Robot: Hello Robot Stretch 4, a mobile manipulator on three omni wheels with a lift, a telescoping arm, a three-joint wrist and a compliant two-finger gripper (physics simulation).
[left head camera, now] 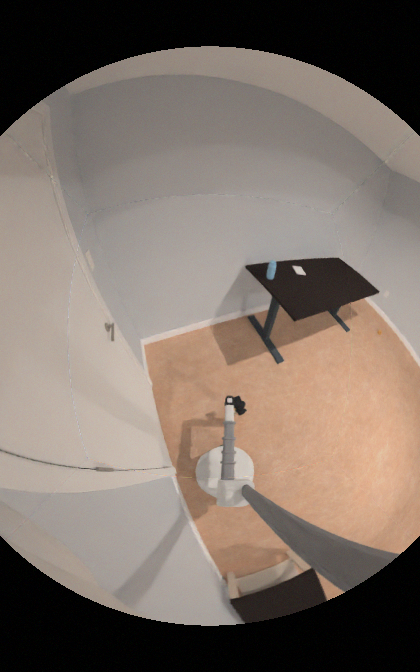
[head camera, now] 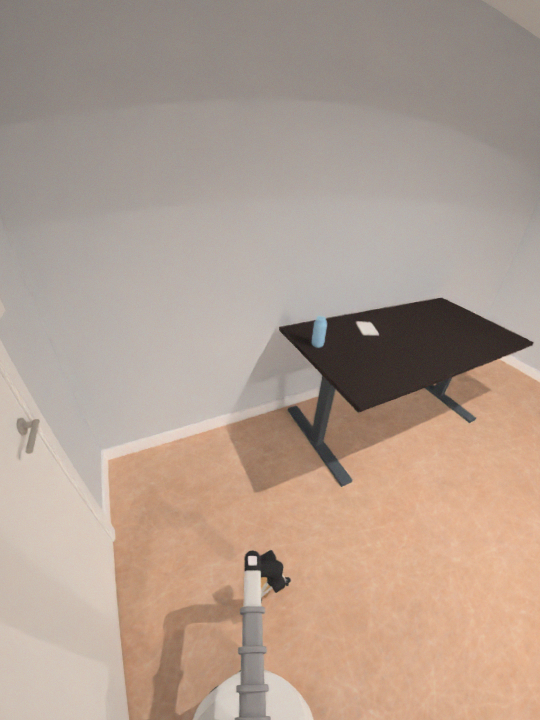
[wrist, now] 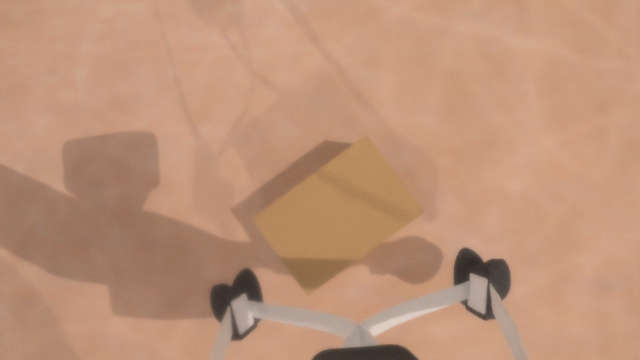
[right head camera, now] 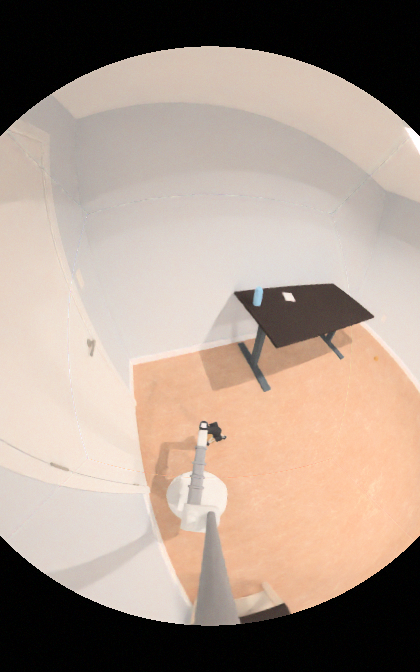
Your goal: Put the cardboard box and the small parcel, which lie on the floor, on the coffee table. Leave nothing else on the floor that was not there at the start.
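Places are measured from the robot's base along level axes (x back, y up, z left), in millimetres.
Pixels of known places: gripper, fingertip midpoint: (head camera: 272,591) (wrist: 356,281).
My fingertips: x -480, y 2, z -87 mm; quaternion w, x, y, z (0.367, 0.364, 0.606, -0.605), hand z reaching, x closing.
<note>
Behind a point stands the place of what it marks.
A yellow-brown box-shaped thing (head camera: 263,581) @(x -518, y 22, z -49 mm) (wrist: 340,215) @(x -519, y 22, z -61 mm) lies on the floor, turned at an angle, in the wrist view. I cannot tell whether it is the cardboard box or the small parcel. My gripper (head camera: 275,587) @(x -480, y 3, z -87 mm) (right head camera: 216,441) (wrist: 356,281) @(x -480, y 3, z -87 mm) is open, with its fingertips wide apart at the near side of this thing and nothing between them. In the head view the arm mostly hides the thing. A tiny orange spot (left head camera: 379,332) (right head camera: 376,358) shows on the floor at the far right, too small to name. A low dark-topped table (left head camera: 280,602) (right head camera: 265,614) with a pale frame, possibly the coffee table, shows partly behind my base.
A dark desk (head camera: 418,360) @(x -1299, y 692, z -886 mm) (left head camera: 320,295) (right head camera: 310,322) on steel legs stands ahead to the right, bearing a blue bottle (head camera: 319,332) @(x -1408, y 790, z -345 mm) and a white card (head camera: 367,328) @(x -1628, y 701, z -702 mm). A pale door (head camera: 52,552) @(x -416, y 614, z 583 mm) and wall are close on the left. My mast hides part of the view behind.
</note>
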